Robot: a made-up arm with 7 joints.
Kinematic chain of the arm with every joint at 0, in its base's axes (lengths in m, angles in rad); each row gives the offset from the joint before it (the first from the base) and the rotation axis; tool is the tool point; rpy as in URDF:
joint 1: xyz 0 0 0.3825 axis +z
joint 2: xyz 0 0 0 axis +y
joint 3: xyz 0 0 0.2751 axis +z
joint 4: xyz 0.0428 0 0 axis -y
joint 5: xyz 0.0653 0 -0.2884 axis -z
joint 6: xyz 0 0 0 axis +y
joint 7: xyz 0.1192 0 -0.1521 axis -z
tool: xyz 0 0 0 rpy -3.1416 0 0
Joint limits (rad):
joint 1: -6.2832..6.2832
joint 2: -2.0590..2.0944
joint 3: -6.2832..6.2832
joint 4: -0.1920..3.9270
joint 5: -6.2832..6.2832
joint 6: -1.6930..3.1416
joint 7: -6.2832..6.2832
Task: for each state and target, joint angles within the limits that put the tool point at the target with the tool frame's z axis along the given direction. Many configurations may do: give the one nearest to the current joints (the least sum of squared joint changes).
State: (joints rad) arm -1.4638 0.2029 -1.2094 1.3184 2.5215 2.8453 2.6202
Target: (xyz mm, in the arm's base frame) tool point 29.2 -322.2 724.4 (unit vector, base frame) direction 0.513 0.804 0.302
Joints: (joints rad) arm -1.1251 0.3135 -0.9342 1.4628 2.4366 3.1099 2.6202
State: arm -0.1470 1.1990 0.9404 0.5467 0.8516 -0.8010 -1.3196
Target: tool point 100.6 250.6 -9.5 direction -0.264 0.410 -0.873
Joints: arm 0.0814 1.8445 0.8343 0.7443 0.5030 -0.9074 -1.3196
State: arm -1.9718 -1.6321 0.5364 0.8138 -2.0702 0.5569 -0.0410
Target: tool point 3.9 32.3 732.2 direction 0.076 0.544 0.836
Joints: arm -2.6431 -1.8895 0.1342 0.2967 -2.5372 1.3735 -0.0410
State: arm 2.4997 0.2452 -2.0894 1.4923 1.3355 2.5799 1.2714
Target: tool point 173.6 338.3 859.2 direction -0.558 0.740 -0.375
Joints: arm 2.3798 0.2064 -2.0865 2.0482 1.5715 1.9738 1.2714
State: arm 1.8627 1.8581 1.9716 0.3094 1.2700 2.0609 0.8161
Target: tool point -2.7 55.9 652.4 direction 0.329 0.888 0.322
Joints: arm 2.0844 1.7207 2.4574 0.2902 1.6023 2.1813 0.8161
